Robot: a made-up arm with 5 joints.
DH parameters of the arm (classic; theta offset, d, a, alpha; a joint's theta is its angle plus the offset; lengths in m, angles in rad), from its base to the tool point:
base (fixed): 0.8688 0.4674 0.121 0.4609
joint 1: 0 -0.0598 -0.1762 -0.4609
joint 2: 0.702 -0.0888 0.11 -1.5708
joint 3: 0 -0.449 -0.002 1.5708
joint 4: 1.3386 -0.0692 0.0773 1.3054
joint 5: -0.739 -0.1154 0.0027 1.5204
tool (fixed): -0.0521 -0.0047 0 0
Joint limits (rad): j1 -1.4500..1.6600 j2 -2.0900..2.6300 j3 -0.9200..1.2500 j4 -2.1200..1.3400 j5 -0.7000..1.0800
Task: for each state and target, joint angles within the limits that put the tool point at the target. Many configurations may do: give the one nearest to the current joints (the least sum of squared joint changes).
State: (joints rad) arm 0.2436 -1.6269 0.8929 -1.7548 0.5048
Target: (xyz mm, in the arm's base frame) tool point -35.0 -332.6 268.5
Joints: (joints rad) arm -0.2309 -1.3382 1.1077 -1.1572 0.5294
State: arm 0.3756 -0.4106 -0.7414 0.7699 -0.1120
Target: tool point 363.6 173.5 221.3
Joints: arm 0.5215 -0.0766 -0.4983 0.2899 -0.0942
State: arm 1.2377 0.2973 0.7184 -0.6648 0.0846
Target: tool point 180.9 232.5 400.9
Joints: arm 0.5268 0.6067 1.2500 -0.1738 0.1316
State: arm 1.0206 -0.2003 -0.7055 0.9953 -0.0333
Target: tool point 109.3 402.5 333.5
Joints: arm 1.2843 0.3898 -0.3697 0.2318 -0.0146
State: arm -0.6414 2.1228 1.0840 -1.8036 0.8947
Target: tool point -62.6 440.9 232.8
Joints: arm -1.3412 2.2382 1.2500 -1.1608 0.9316
